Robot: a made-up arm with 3 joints. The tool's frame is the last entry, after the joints.
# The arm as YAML. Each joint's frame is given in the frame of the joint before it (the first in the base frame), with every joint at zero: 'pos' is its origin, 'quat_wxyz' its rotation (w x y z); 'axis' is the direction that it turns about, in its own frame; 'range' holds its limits. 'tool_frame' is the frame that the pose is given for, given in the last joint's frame.
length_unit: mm
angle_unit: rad
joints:
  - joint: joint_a
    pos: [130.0, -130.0, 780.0]
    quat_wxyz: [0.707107, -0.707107, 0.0, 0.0]
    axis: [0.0, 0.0, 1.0]
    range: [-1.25, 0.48]
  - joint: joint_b
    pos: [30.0, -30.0, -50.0]
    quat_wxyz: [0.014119, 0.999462, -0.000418, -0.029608]
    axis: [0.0, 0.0, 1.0]
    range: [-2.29, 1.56]
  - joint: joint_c
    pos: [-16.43, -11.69, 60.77]
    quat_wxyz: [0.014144, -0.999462, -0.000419, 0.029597]
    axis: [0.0, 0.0, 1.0]
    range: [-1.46, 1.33]
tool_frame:
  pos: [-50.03, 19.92, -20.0]
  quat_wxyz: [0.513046, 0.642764, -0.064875, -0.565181]
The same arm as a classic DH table. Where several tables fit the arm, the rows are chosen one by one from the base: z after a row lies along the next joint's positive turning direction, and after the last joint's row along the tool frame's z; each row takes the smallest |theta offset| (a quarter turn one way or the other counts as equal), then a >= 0, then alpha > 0; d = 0 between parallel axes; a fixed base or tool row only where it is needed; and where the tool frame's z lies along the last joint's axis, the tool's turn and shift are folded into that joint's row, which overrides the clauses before.
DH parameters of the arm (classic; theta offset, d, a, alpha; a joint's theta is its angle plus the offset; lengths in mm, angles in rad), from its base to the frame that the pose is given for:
base (fixed): 0.0000 780.0 130.0 -1.5708
joint_a: -1.1262 -395.8 40.0 3.0760
joint_b: 0.0000 -6.5 -17.6 -3.0760
joint_c: 0.1903 124.5 -45.8 1.4047
tool (fixed): -0.7331 28.8 0.0 0.0000
Joint limits (rad, base to tool): -1.2500..0.4800 -2.2900..1.5600 -1.4600..1.3300

